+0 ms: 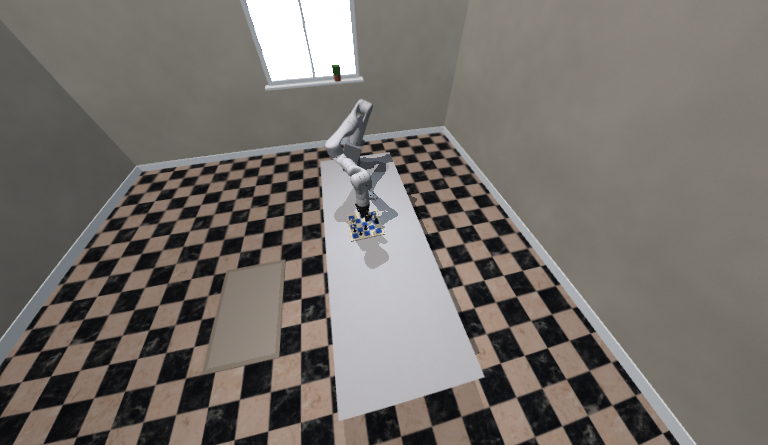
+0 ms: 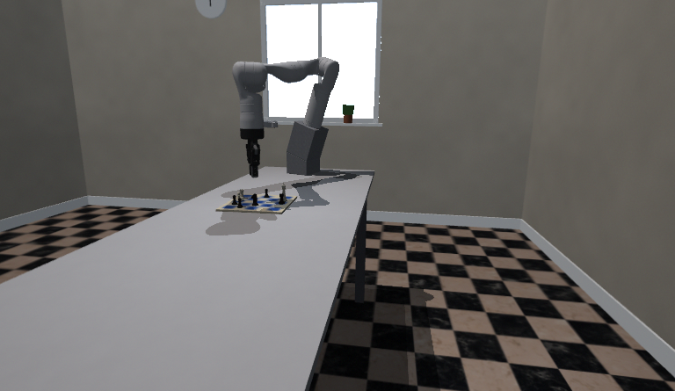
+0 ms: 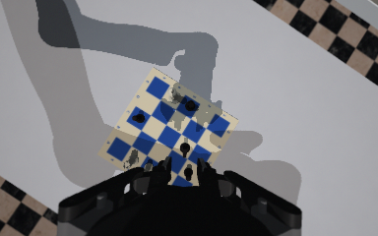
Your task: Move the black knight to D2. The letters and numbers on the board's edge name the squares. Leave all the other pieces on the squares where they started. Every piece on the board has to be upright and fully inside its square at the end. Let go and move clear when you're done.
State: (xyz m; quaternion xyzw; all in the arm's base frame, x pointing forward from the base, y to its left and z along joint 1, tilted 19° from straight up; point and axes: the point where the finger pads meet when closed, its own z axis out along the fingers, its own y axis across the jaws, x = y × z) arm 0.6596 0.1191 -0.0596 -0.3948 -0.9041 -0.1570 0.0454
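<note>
My hand is 40 mm past the blue-and-cream chessboard, 10 mm to the left of it and 120 mm above it.
</note>
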